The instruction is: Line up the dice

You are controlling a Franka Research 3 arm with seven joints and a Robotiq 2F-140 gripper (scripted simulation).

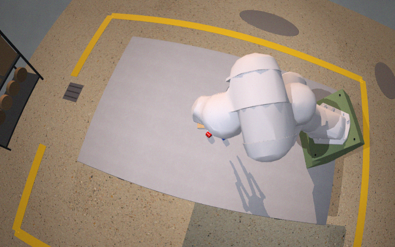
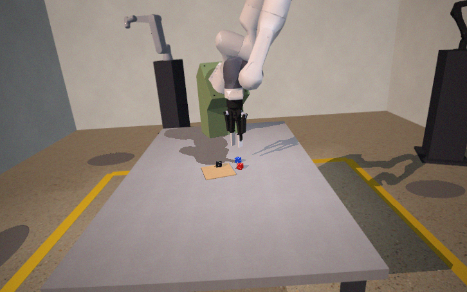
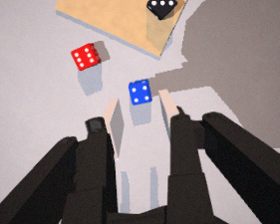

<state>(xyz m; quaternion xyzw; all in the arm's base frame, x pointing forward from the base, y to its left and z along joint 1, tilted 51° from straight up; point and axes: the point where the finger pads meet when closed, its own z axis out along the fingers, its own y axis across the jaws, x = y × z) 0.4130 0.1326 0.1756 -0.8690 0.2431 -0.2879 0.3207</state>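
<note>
Right now the blue die is 11 cm below my hand. The rest, counted from my hand: red die (7 cm ahead, 4 cm to the left, 11 cm below); then tan mat (12 cm ahead, 5 cm to the right, 12 cm below); then black die (8 cm ahead, 7 cm to the right, 10 cm below).
</note>
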